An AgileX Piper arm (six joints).
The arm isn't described. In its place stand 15 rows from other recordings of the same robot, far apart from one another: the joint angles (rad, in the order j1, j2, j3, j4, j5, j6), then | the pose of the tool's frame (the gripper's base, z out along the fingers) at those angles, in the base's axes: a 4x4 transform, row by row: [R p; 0 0 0 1], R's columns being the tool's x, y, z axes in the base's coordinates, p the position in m.
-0.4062, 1.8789, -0.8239, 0.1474, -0.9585, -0.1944 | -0.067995 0.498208 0.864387 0.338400; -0.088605 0.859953 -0.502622 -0.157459; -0.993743 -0.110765 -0.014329 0.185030; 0 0 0 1
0.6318, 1.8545, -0.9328, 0.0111, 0.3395, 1.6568 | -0.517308 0.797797 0.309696 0.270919; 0.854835 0.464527 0.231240 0.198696; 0.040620 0.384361 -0.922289 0.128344; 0 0 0 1
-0.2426, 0.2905, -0.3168, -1.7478, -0.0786, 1.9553 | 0.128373 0.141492 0.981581 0.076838; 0.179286 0.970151 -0.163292 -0.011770; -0.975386 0.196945 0.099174 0.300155; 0 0 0 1
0.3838, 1.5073, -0.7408, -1.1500, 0.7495, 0.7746 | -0.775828 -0.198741 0.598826 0.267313; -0.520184 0.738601 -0.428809 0.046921; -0.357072 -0.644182 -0.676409 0.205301; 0 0 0 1
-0.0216, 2.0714, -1.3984, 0.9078, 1.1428, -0.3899 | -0.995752 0.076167 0.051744 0.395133; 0.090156 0.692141 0.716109 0.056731; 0.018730 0.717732 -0.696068 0.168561; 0 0 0 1
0.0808, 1.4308, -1.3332, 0.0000, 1.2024, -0.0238 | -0.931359 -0.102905 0.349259 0.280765; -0.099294 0.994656 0.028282 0.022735; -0.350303 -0.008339 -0.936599 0.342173; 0 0 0 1
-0.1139, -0.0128, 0.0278, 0.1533, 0.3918, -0.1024 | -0.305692 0.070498 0.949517 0.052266; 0.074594 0.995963 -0.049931 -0.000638; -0.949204 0.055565 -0.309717 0.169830; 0 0 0 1
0.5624, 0.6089, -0.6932, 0.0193, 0.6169, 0.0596 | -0.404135 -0.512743 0.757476 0.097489; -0.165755 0.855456 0.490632 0.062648; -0.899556 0.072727 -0.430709 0.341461; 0 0 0 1
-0.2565, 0.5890, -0.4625, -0.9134, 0.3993, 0.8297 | -0.300856 0.513841 0.803401 0.109921; 0.035939 0.847941 -0.528870 -0.057782; -0.952992 -0.130241 -0.273575 0.299213; 0 0 0 1
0.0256, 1.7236, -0.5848, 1.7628, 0.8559, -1.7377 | -0.798032 -0.420902 0.431261 0.263827; 0.060864 0.655694 0.752570 0.074234; -0.599533 0.626823 -0.497647 0.144151; 0 0 0 1
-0.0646, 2.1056, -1.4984, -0.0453, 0.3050, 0.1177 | -0.725293 0.128091 0.676419 0.466394; 0.121487 0.990933 -0.057385 -0.031411; -0.677636 0.040556 -0.734278 0.173955; 0 0 0 1
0.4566, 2.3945, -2.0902, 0.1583, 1.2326, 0.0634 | -0.937061 -0.346236 0.045143 0.437654; -0.332443 0.924225 0.187858 0.230062; -0.106765 0.161027 -0.981158 0.164735; 0 0 0 1
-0.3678, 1.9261, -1.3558, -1.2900, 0.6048, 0.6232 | -0.877455 0.240485 0.415017 0.379953; -0.176372 0.642856 -0.745406 -0.199688; -0.446055 -0.727257 -0.521662 0.229847; 0 0 0 1
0.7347, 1.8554, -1.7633, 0.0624, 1.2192, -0.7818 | -0.034232 -0.976474 0.212900 0.291855; -0.958037 0.092722 0.271235 0.270847; -0.284595 -0.194681 -0.938672 0.318536; 0 0 0 1
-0.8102, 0.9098, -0.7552, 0.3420, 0.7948, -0.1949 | -0.479891 0.616778 0.623931 0.131763; 0.573942 0.758585 -0.308446 -0.106869; -0.663548 0.210080 -0.718033 0.309336; 0 0 0 1
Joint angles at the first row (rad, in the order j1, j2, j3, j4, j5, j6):
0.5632, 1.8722, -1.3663, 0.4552, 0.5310, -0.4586
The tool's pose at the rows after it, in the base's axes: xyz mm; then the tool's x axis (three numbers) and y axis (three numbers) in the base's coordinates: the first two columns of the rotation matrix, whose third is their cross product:
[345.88 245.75 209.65 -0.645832 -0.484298 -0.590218 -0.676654 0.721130 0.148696]
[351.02 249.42 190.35 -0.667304 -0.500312 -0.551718 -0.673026 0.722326 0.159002]
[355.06 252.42 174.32 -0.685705 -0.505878 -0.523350 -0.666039 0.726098 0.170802]
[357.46 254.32 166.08 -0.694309 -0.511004 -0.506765 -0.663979 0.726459 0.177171]
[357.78 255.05 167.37 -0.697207 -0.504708 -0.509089 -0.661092 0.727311 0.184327]
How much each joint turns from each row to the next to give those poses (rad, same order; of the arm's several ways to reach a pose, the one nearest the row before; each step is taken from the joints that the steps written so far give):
0.0059, 0.0665, -0.0289, 0.0000, 0.0110, 0.0000
0.0000, 0.0552, -0.0163, 0.0000, 0.0094, 0.0000
0.0000, 0.0457, -0.0135, 0.0064, 0.0020, 0.0000
0.0000, 0.0261, -0.0123, 0.0019, 0.0066, 0.0000
0.0000, -0.0003, -0.0041, 0.0084, 0.0023, 0.0000

